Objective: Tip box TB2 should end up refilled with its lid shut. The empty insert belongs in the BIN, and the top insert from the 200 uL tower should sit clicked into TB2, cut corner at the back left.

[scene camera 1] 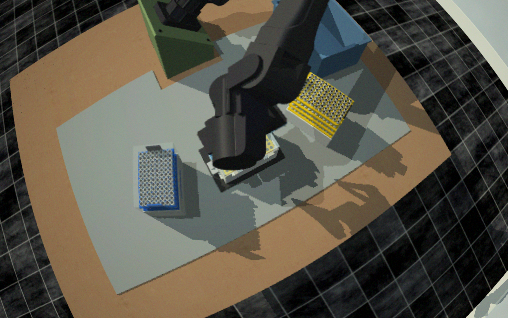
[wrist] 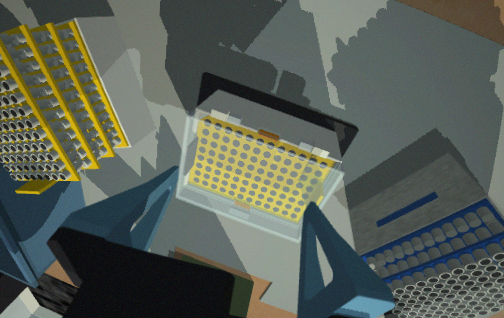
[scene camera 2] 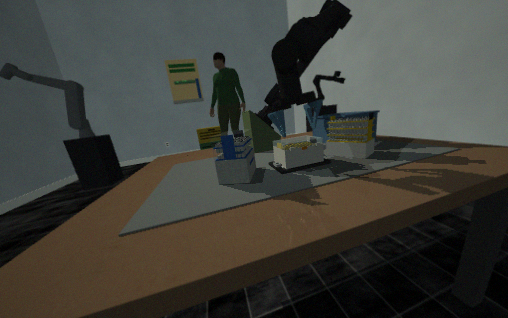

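Note:
Tip box TB2 [scene camera 1: 223, 176] [scene camera 2: 298, 156] [wrist: 270, 131] is a pale box on a black base; a clear outline surrounds its top, and I cannot tell how the lid sits. A yellow insert [scene camera 2: 300, 145] [wrist: 255, 167] without tips lies inside it. The yellow 200 uL tower [scene camera 1: 322, 102] [scene camera 2: 350, 131] [wrist: 50, 100] has several stacked inserts full of tips on a white base. The blue bin [scene camera 1: 345, 61] [scene camera 2: 377, 125] stands behind it. My gripper [scene camera 2: 301, 136] [wrist: 244, 190] is open and empty above TB2, its fingers towards the box's two ends; the arm hides them in scene camera 1.
A blue tip tower [scene camera 1: 157, 177] [scene camera 2: 235, 170] [wrist: 440, 250] stands on the other side of TB2 from the yellow tower. A green wedge-shaped block [scene camera 1: 185, 52] [scene camera 2: 257, 136] stands at the back. The grey mat [scene camera 1: 100, 150] [scene camera 2: 185, 200] lies on the brown table [scene camera 1: 40, 125] [scene camera 2: 225, 240].

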